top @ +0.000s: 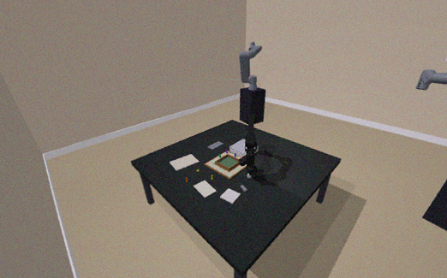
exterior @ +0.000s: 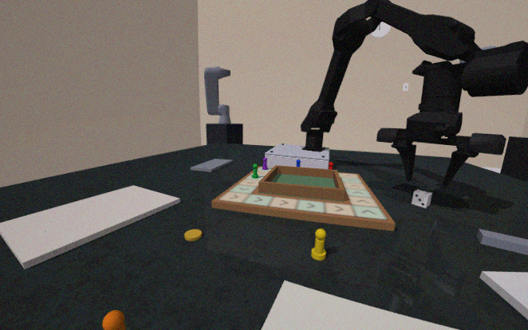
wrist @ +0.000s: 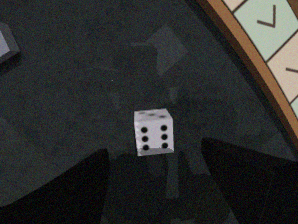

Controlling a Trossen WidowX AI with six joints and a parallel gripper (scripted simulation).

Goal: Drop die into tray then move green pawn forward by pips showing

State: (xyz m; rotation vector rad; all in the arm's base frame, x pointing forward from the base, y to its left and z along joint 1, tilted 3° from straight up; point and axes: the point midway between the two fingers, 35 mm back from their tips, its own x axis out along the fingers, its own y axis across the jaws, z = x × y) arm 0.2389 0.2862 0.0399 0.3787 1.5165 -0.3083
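The white die is 3 cm below my gripper tip. The rest, counted from my gripper tip: red pawn: 9 cm behind, 20 cm to the right, 1 cm below; then yellow pawn: 24 cm ahead, 14 cm to the right, 2 cm below; then blue pawn: 7 cm behind, 28 cm to the right, 1 cm below.
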